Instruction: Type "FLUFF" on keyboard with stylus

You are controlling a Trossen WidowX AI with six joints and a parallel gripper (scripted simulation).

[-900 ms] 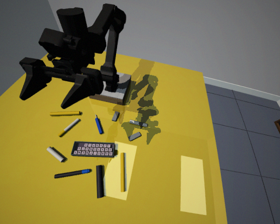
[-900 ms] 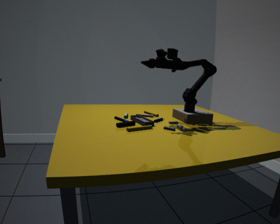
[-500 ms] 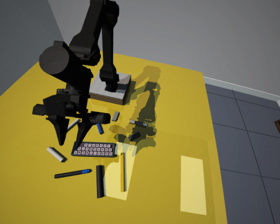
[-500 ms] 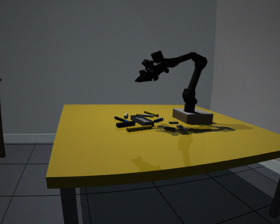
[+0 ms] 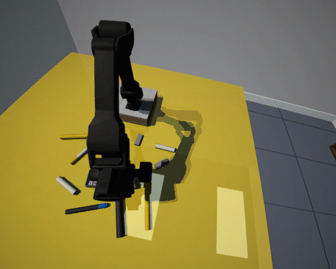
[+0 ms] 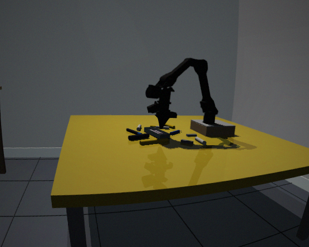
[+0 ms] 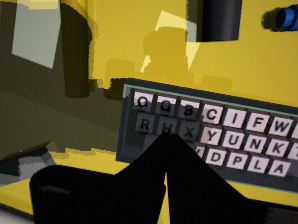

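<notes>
Right now my gripper tip is 14 cm past the dark blue stylus, 10 cm to the left of it and 4 cm above it. Round my gripper tip: grey block: 19 cm behind, 2 cm to the right, 4 cm below; then yellow stick: 6 cm ahead, 10 cm to the left, 4 cm below; then black cylinder: 12 cm ahead, 1 cm to the left, 4 cm below.
</notes>
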